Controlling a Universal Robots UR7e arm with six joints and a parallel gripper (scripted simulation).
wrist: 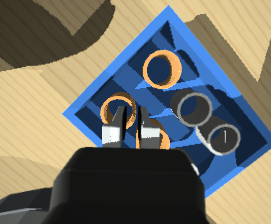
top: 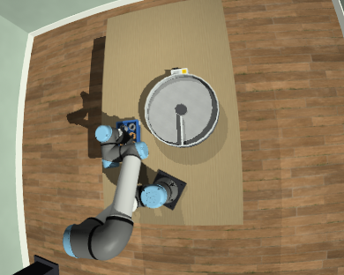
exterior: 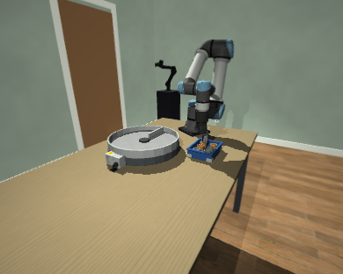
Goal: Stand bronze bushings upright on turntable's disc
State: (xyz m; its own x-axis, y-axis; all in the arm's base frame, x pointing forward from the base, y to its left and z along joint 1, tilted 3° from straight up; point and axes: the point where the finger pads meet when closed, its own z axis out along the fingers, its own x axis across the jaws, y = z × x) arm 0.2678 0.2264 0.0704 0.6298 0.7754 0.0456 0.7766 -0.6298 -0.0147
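The blue crate lies 50 mm below my hand, 40 mm ahead of it and 30 mm to the left of it. The rest, counted from my hand: turntable: 300 mm to the right, 200 mm ahead, 20 mm below.
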